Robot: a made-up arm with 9 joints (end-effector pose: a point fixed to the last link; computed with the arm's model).
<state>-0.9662 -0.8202 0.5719 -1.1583 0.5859 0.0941 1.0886 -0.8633 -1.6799</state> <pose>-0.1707 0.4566 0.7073 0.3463 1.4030 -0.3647</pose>
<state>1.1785 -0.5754 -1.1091 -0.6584 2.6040 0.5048 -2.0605 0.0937 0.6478</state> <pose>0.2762 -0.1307 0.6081 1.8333 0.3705 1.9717</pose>
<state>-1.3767 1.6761 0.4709 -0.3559 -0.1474 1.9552 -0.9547 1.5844 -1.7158</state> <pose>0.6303 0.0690 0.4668 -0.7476 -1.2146 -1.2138</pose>
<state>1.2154 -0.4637 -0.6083 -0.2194 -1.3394 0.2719 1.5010 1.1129 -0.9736</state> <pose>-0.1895 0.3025 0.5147 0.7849 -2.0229 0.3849</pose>
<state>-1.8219 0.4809 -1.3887 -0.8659 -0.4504 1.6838 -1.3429 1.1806 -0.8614</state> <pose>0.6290 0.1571 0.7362 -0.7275 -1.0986 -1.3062</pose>
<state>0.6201 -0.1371 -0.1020 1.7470 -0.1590 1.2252 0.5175 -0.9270 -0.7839</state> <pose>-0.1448 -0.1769 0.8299 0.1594 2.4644 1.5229</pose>
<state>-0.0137 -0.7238 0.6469 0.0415 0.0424 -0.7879 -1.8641 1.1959 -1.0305</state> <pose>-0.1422 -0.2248 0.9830 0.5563 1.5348 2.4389</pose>
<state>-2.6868 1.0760 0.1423 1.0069 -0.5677 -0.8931 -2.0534 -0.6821 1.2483</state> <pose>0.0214 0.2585 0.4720 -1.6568 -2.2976 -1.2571</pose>
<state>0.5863 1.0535 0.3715 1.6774 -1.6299 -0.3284 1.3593 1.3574 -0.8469</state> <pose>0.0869 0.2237 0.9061 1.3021 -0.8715 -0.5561</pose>
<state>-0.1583 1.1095 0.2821 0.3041 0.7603 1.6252 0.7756 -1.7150 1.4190</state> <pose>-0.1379 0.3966 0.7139 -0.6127 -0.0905 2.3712</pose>
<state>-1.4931 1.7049 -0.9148 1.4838 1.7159 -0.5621 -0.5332 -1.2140 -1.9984</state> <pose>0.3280 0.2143 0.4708 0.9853 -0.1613 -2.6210</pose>
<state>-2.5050 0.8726 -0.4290 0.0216 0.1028 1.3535 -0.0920 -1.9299 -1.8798</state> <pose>0.0891 -0.2776 0.6359 -1.4656 -0.7394 1.4867</pose>
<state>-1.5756 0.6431 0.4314 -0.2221 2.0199 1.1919 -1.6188 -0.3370 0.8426</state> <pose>0.2103 -0.0572 0.4667 -2.6607 0.9241 0.0726</pose>
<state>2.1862 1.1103 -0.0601 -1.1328 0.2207 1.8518 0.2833 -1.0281 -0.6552</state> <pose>0.5593 0.0849 0.4123 -0.8357 -1.1599 0.1801</pose>
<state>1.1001 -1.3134 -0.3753 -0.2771 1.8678 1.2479 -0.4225 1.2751 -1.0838</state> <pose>-0.2957 -0.0841 0.2017 -1.1015 1.0848 -0.2689</pose>
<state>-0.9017 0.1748 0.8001 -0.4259 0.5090 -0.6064 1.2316 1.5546 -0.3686</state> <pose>-0.0157 0.0958 1.1526 1.3718 -1.3066 -0.3442</pose>
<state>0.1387 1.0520 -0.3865 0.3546 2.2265 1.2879 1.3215 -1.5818 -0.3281</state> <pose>0.1242 -0.0478 -0.0254 -1.6022 0.2114 1.6182</pose>
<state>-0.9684 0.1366 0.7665 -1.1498 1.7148 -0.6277 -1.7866 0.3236 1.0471</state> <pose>-0.2753 -0.0482 0.7715 1.0554 -0.8521 -1.8608</pose>
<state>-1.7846 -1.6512 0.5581 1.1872 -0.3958 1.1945 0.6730 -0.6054 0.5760</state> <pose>0.0675 -0.3545 0.2658 1.8998 -1.1950 -1.1116</pose>
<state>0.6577 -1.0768 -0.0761 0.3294 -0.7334 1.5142 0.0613 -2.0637 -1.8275</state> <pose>-0.0818 0.1985 0.7464 0.4120 0.9349 -0.5441</pose>
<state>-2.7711 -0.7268 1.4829 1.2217 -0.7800 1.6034 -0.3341 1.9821 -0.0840</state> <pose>0.2012 -0.2610 -0.0029 -1.8569 0.4402 0.0406</pose>
